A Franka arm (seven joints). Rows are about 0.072 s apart.
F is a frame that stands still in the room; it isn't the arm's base.
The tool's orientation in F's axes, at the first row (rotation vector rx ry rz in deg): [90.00 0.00 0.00]
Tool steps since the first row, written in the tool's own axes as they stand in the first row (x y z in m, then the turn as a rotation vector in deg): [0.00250 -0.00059 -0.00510 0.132 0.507 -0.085]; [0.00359 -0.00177 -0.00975 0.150 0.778 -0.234]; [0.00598 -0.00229 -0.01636 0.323 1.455 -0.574]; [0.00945 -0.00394 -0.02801 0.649 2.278 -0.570]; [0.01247 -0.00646 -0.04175 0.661 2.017 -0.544]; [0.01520 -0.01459 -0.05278 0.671 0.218 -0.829]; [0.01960 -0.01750 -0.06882 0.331 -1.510 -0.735]
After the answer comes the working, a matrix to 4 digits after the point.
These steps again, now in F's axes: [0.00250 0.00510 -0.00059 0.132 0.085 0.507]; [0.00359 0.00975 -0.00177 0.150 0.234 0.778]; [0.00598 0.01636 -0.00229 0.323 0.574 1.455]; [0.00945 0.02801 -0.00394 0.649 0.570 2.278]; [0.01247 0.04175 -0.00646 0.661 0.544 2.017]; [0.01520 0.05278 -0.01459 0.671 0.829 0.218]; [0.01960 0.06882 -0.01750 0.331 0.735 -1.510]
The tool's axes in the first row as the columns of a matrix, in F's axes (rounded; the answer above uses it unrounded):
[1.0000 0.0000 0.0000]
[0.0000 0.0000 -1.0000]
[0.0000 1.0000 0.0000]

